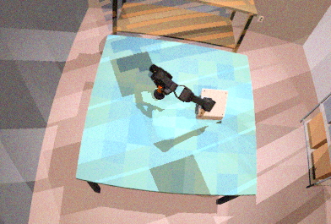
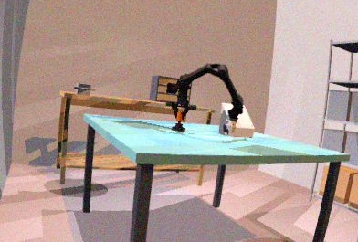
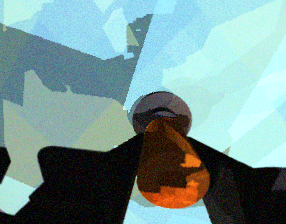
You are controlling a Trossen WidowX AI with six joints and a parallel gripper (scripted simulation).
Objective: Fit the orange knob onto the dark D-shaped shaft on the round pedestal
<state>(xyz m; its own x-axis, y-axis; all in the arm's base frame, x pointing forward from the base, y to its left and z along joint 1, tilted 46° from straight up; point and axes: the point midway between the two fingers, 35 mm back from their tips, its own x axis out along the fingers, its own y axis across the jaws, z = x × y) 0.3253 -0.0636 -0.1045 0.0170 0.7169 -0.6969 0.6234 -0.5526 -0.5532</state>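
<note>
Now: the round dark pedestal 4 cm below my gripper tip. Round my gripper tip: orange knob 2 cm above.
</note>
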